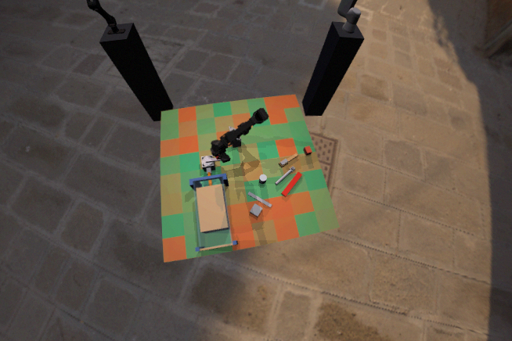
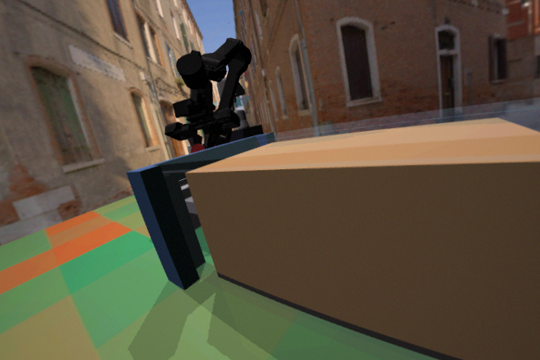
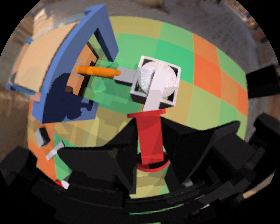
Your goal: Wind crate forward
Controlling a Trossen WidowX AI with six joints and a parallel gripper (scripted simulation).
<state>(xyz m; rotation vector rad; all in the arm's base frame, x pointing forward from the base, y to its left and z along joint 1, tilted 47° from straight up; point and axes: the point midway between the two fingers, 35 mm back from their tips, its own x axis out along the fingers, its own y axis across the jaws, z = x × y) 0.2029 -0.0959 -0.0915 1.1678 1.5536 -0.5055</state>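
Now: gripper tip 1 cm past the grey winch, 9 cm to the left of it and 10 cm above it. The rest, counted from my gripper tip: red knob 1 cm behind, 2 cm to the left; grey winch handle 1 cm behind, 2 cm to the right, 3 cm below; round puck 15 cm ahead, 33 cm to the left, 10 cm below.
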